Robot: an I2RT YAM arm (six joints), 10 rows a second.
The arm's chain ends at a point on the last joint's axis. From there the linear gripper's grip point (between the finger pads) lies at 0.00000 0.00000 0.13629 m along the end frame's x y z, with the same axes.
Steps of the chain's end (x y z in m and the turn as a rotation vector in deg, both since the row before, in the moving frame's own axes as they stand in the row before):
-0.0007 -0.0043 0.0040 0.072 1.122 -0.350
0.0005 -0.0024 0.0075 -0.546 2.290 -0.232
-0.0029 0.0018 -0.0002 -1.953 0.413 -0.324
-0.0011 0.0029 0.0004 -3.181 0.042 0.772
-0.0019 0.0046 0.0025 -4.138 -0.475 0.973
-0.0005 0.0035 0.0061 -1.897 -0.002 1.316
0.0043 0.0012 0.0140 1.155 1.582 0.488
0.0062 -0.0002 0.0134 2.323 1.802 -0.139
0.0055 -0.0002 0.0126 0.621 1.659 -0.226
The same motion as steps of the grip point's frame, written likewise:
0.0020 -0.0045 0.0040 0.072 1.122 -0.350
0.0059 -0.0011 0.0074 -0.546 2.290 -0.232
-0.0019 0.0064 -0.0003 -1.953 0.413 -0.324
-0.0011 0.0105 0.0002 -3.181 0.042 0.772
-0.0031 0.0144 0.0021 -4.138 -0.475 0.973
-0.0006 0.0080 0.0060 -1.897 -0.002 1.316
0.0081 -0.0015 0.0139 1.155 1.582 0.488
0.0105 -0.0057 0.0132 2.323 1.802 -0.139
0.0094 -0.0017 0.0125 0.621 1.659 -0.226

